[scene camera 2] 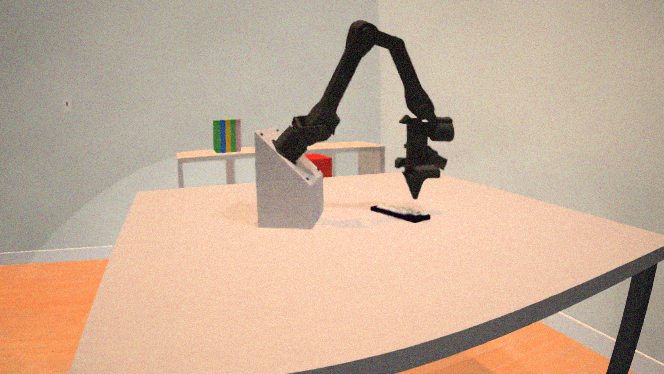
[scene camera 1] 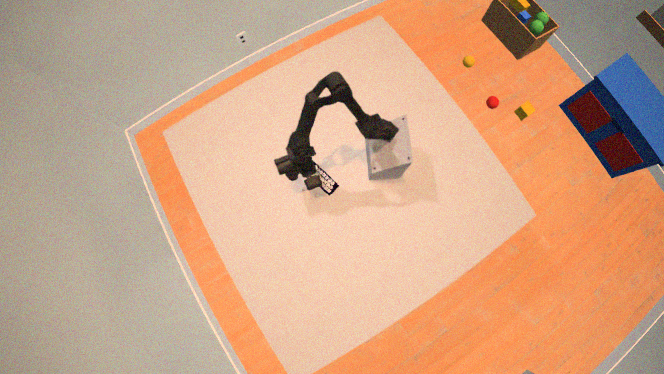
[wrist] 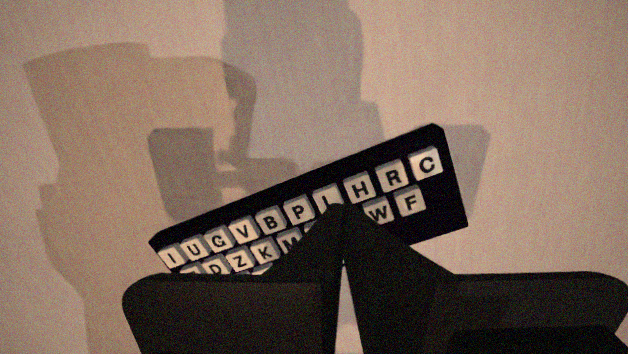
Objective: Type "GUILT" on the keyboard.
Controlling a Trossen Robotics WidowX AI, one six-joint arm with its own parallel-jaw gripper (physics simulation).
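Seen in the pictures: gripper, fingertip midpoint: (scene camera 2: 415,199) (scene camera 1: 308,172) (wrist: 341,213); arm's base, link origin: (scene camera 2: 283,152) (scene camera 1: 389,131).
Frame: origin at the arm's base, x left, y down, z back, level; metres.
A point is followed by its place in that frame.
Note:
The black keyboard (scene camera 1: 329,187) {x -0.058, y 0.163, z -0.293 m} (scene camera 2: 419,218) {x -0.215, y 0.170, z -0.264 m} (wrist: 440,212) {x -0.203, y 0.168, z -0.263 m} with white keys lies on the table. In the wrist view its top row shows the I key (wrist: 171,258) {x -0.050, y 0.163, z -0.305 m}, U key (wrist: 193,249) {x -0.067, y 0.163, z -0.304 m}, G key (wrist: 218,241) {x -0.084, y 0.163, z -0.303 m}, then V, B, P, a partly covered key (wrist: 325,196) {x -0.152, y 0.163, z -0.302 m}, H, R and C. The covered key's letter is hard to read. No T is readable; the lower rows are partly hidden behind the fingers. My gripper (scene camera 2: 415,197) {x -0.161, y 0.134, z -0.305 m} (wrist: 341,213) {x -0.161, y 0.134, z -0.305 m} is shut and empty, pointing down. Its tips hang a little above the keyboard and overlap the key between P and H in the wrist view.
The arm's grey base block (scene camera 1: 390,150) {x 0.050, y 0.004, z -0.058 m} (scene camera 2: 285,195) {x -0.041, y 0.098, z 0.023 m} stands on the pale table (scene camera 1: 400,260) {x 0.365, y 0.181, z -0.333 m} (scene camera 2: 300,285) {x -0.354, y 0.180, z 0.197 m}, beside the keyboard. A bench (scene camera 2: 205,154) with coloured books (scene camera 2: 226,136) is beyond the table. On the floor are a toy box (scene camera 1: 510,32), a red ball (scene camera 1: 492,102) and a yellow ball (scene camera 1: 468,61).

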